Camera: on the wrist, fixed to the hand. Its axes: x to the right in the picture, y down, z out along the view.
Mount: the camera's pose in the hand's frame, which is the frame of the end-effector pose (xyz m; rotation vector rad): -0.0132 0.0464 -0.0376 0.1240 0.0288 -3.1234
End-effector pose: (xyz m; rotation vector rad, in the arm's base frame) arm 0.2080 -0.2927 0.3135 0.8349 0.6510 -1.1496
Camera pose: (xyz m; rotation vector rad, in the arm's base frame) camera 0.2475 -0.2460 0.3143 0.6142 -0.8696 1.7227
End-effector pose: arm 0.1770 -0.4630 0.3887 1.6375 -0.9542 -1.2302
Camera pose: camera 0.2069 -0.4599 0.4420 -0.9823 -1.5313 0.9848
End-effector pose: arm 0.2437 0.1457 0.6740 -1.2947 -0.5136 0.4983
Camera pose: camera 0.2536 0.1182 0.6203 0.6952 -1.5601 -1.9859
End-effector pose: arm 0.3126 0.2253 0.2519 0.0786 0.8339 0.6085
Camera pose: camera 0.2569 0.2504 0.2490 -0.9757 0.1604 -2.3489
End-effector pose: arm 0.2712 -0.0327 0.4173 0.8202 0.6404 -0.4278
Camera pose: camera 0.2750 0.0266 0.4317 0.7348 -1.0836 2.3725
